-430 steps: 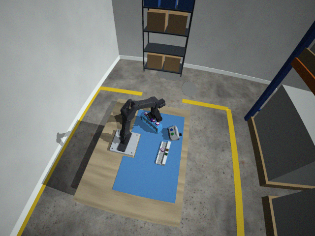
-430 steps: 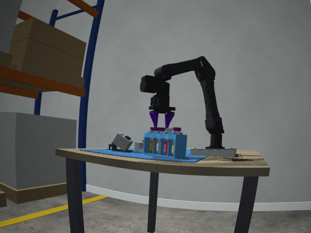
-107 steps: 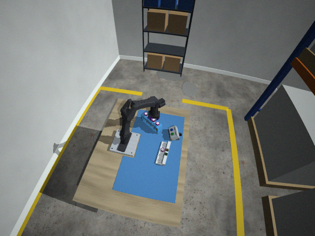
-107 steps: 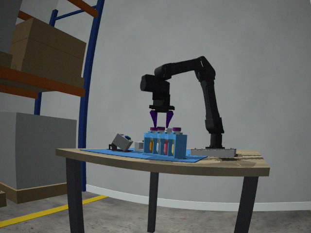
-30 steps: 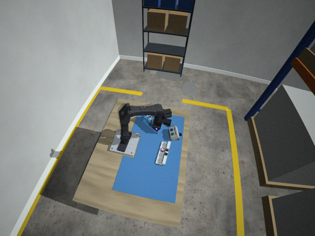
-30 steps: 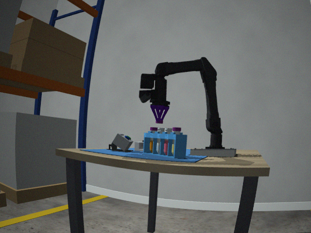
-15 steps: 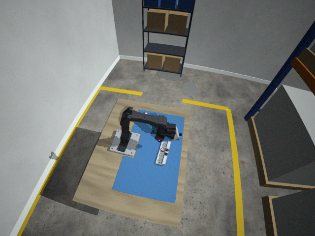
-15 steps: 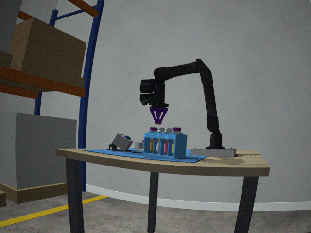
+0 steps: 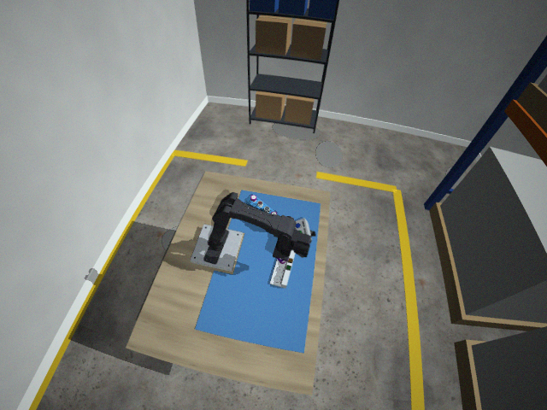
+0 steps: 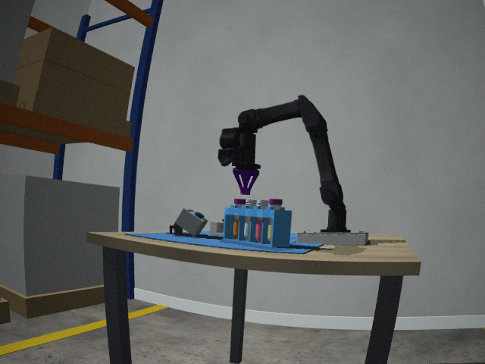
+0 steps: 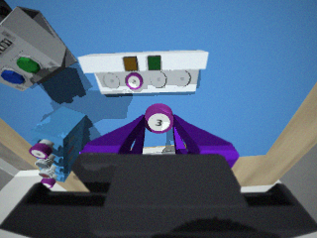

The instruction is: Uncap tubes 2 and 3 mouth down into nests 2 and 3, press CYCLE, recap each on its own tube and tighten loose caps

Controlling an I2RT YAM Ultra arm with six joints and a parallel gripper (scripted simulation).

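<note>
Now: hand 5 cm short of the green key, 21 cm to the right of it and 9 cm above it. Round my hand: grey key desk (6 cm ahead, 23 cm to the left, 11 cm below); then blue key (4 cm ahead, 25 cm to the left, 9 cm below).
</note>
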